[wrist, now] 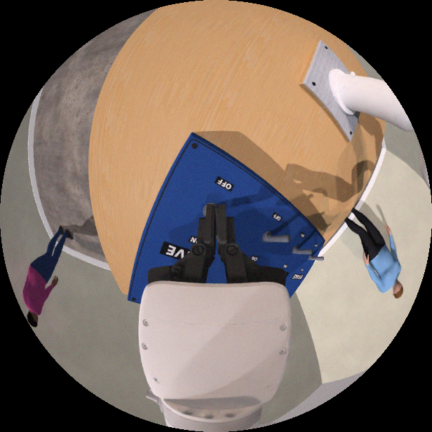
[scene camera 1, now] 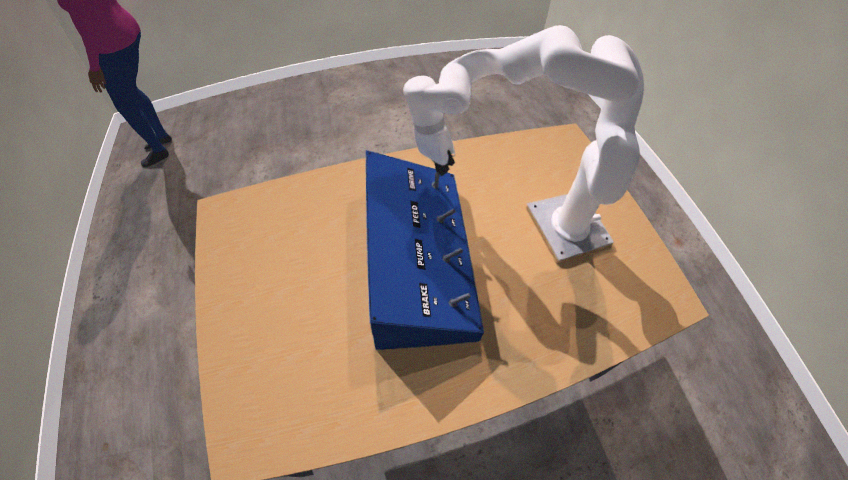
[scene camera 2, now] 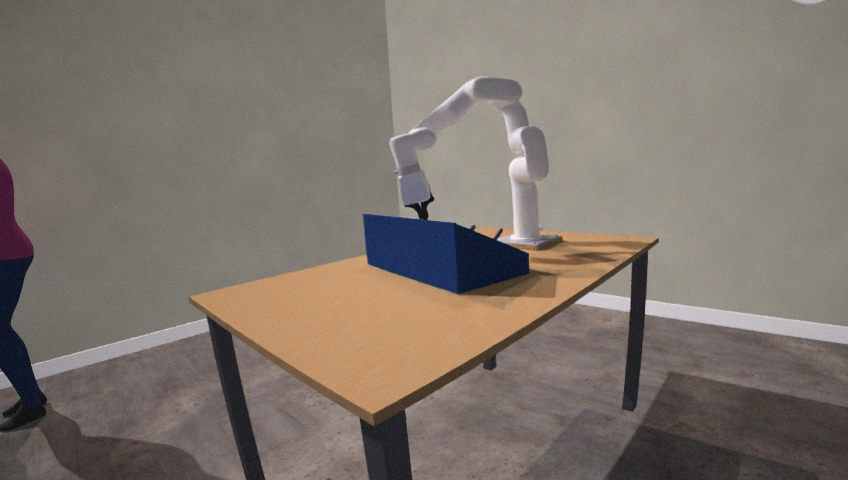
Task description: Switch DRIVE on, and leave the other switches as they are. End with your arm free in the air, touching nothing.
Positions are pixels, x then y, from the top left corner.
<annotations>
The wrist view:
gripper: 216, 213
blue sloped switch panel: 202, 173
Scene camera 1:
gripper: 443, 172
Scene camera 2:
gripper: 424, 220
</annotations>
